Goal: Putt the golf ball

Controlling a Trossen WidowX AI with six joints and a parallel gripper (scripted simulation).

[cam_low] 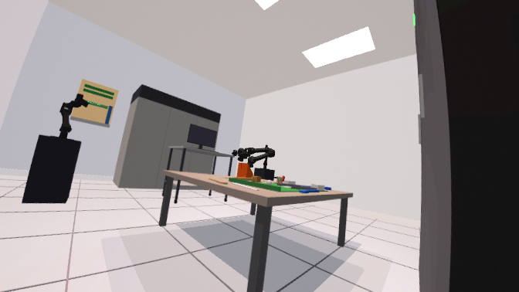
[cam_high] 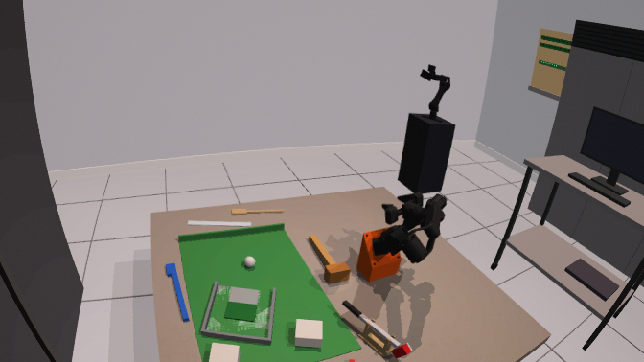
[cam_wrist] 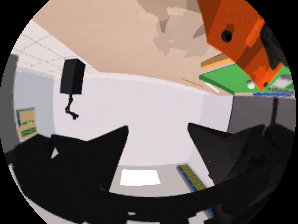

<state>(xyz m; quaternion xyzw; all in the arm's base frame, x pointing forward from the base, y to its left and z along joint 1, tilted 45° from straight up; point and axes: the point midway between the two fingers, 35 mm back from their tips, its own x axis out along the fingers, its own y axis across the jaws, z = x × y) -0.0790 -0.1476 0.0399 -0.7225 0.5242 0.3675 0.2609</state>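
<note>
Right now my gripper tip is 44 cm to the right of the red putter, 26 cm short of it and 19 cm above it. From my gripper tip the other things lie so: wooden stand 45 cm to the left, 26 cm ahead, 21 cm below; then white golf ball 54 cm ahead, 22 cm below, 4 cm to the right; then green mat 56 cm ahead, 24 cm below, 9 cm to the left.
</note>
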